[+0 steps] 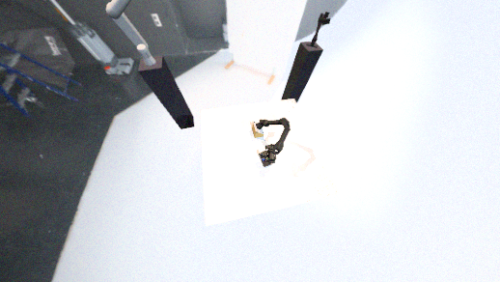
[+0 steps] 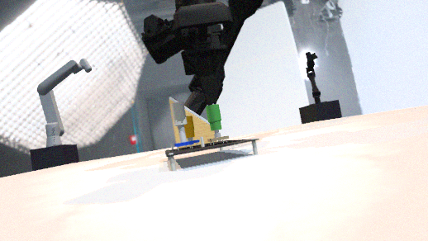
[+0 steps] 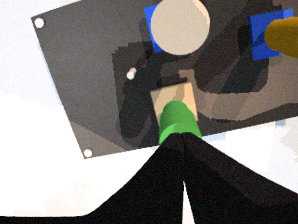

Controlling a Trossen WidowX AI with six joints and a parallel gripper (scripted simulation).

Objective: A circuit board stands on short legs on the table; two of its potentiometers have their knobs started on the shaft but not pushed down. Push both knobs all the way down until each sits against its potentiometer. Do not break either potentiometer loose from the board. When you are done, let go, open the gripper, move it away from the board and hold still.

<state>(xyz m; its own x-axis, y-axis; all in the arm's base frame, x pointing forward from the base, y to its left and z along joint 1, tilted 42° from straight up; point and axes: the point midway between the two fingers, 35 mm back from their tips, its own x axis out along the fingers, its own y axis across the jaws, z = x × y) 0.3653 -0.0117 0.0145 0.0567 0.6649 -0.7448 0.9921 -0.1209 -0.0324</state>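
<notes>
Right now the green knob is 10 mm below my gripper tip. Round my gripper tip: yellow knob (60 mm behind, 30 mm to the right, 20 mm below).
</notes>
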